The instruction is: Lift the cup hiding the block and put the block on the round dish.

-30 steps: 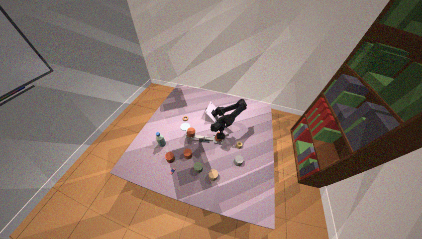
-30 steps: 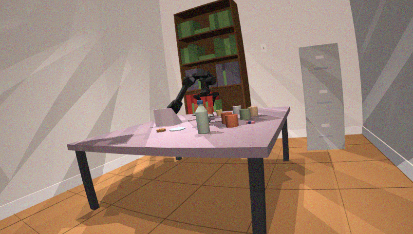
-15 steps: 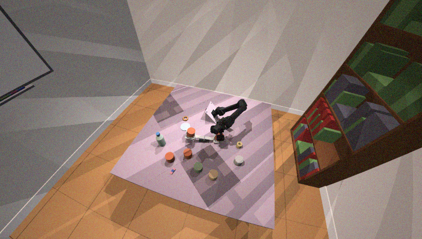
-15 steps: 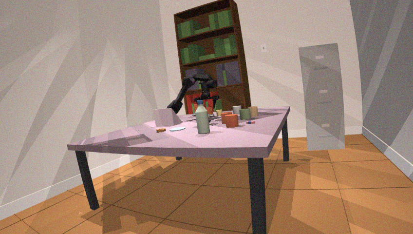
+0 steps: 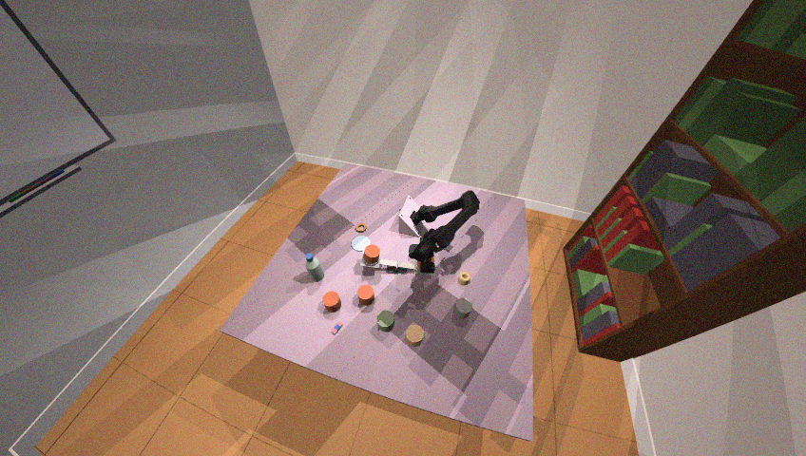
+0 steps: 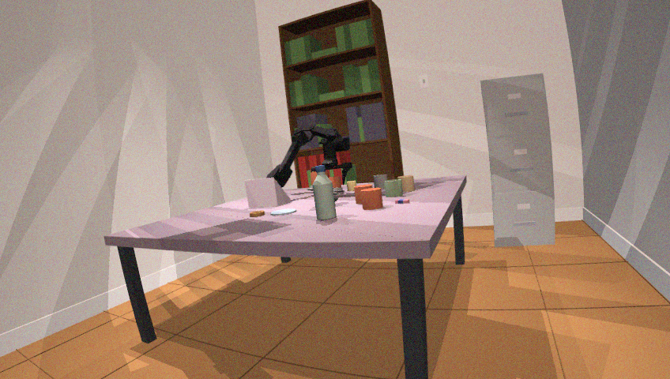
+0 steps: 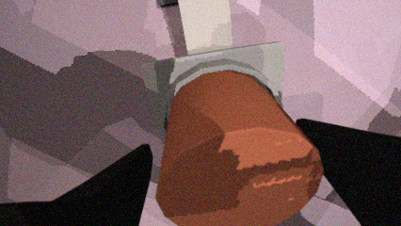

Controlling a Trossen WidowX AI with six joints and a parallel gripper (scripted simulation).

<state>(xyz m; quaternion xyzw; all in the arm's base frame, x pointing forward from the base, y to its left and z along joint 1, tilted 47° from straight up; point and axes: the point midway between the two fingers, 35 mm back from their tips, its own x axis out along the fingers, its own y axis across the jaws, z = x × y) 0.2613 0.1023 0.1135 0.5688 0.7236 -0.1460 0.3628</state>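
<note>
The small balance lies 5 cm ahead of my gripper tip, 13 cm to the right of it and 1 cm below it. Round my gripper tip: grey cup 16 cm ahead, 23 cm to the left, 2 cm below; then grey block 1 cm below; then green cup 31 cm ahead, 7 cm to the right, 2 cm below.
</note>
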